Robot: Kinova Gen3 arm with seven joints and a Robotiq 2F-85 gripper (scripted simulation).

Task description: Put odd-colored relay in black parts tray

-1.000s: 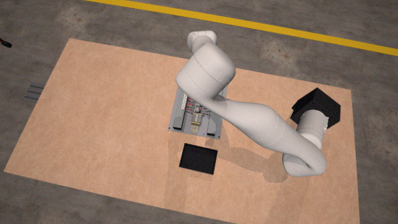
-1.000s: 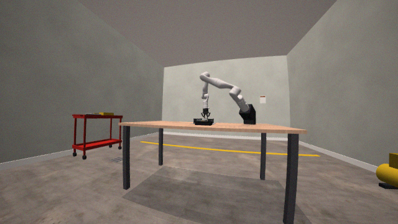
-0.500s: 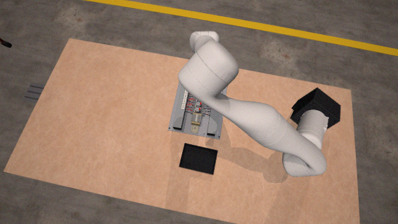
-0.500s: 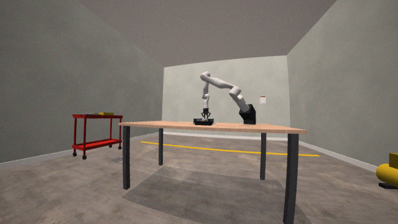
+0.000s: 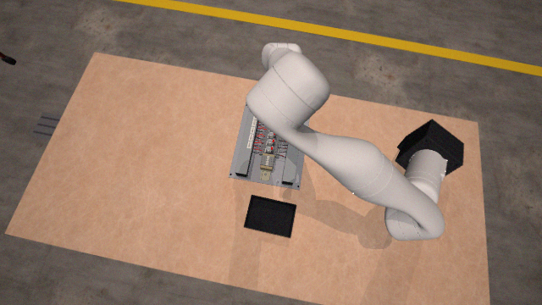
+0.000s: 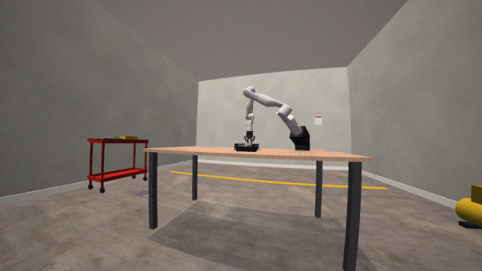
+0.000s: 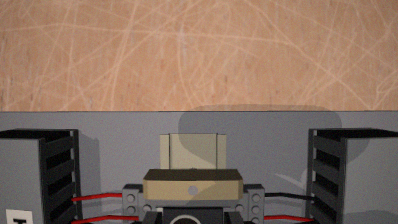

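The dark relay lies 10 mm below my hand. From my hand the other things lie so: grey relay panel 40 mm behind, 100 mm to the left, 30 mm below; black parts tray 170 mm behind, 340 mm to the left, 40 mm below.
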